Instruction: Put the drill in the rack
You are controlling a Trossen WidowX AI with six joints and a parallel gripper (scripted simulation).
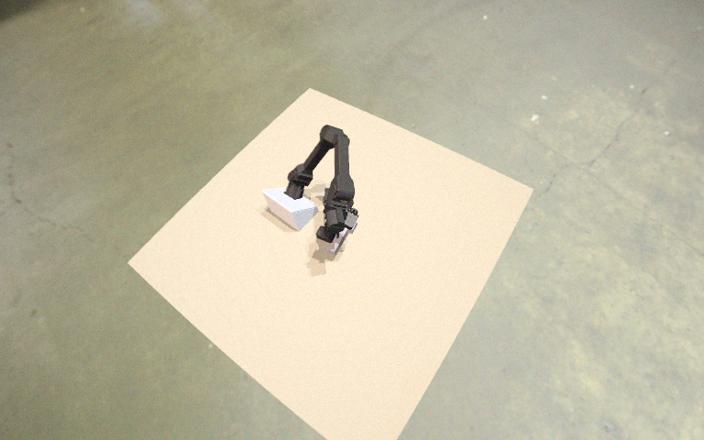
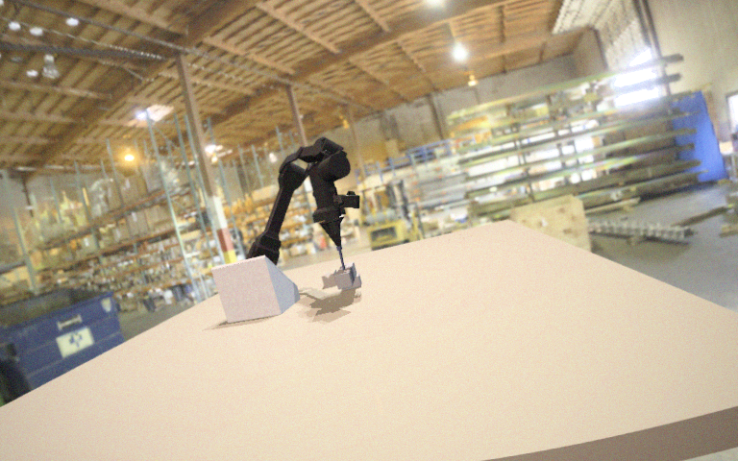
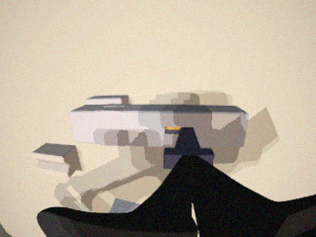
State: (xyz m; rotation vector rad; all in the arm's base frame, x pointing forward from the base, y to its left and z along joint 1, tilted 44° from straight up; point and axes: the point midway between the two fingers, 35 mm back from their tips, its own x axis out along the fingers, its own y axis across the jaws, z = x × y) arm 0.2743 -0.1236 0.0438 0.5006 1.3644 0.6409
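The blue key is 30 mm below my gripper tip. The rest, counted from my gripper tip: drill: 80 mm below, 50 mm to the left, 10 mm behind; then rack: 190 mm to the left, 110 mm below, 100 mm behind; then housing block: 90 mm below, 30 mm to the left, 10 mm behind.
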